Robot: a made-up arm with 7 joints.
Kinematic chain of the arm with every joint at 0, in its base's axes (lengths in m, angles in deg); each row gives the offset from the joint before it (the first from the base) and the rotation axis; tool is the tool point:
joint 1: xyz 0 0 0 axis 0 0.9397 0.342
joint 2: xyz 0 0 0 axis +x
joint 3: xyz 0 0 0 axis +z
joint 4: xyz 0.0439 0 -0.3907 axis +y
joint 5: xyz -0.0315 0 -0.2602 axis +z
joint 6: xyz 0 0 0 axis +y
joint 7: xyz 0 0 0 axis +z
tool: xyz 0 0 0
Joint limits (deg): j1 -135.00..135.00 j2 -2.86..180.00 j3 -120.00..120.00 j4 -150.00..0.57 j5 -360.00..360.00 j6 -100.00..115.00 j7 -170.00..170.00
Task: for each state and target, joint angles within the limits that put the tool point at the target. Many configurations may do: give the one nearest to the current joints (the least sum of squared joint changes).
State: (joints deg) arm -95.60 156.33 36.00 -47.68 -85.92 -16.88 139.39
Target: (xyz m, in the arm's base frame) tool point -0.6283 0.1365 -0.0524
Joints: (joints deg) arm -109.55 179.92 42.72 -33.95 -85.92 -16.88 139.39
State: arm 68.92 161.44 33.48 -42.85 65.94 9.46 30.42
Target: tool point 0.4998 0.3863 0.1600
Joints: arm 75.29 153.48 31.38 -25.62 65.94 9.46 30.42
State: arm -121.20 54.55 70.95 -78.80 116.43 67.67 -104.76
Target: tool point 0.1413 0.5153 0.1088
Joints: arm -101.36 65.13 109.72 -82.25 116.43 67.67 -104.76
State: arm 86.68 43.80 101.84 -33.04 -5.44 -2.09 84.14
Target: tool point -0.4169 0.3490 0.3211
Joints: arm 105.00 46.23 109.40 -44.96 -5.44 -2.09 84.14
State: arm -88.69 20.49 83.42 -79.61 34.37 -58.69 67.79
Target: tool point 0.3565 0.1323 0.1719
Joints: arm -96.05 3.61 74.37 -117.10 34.37 -58.69 67.79
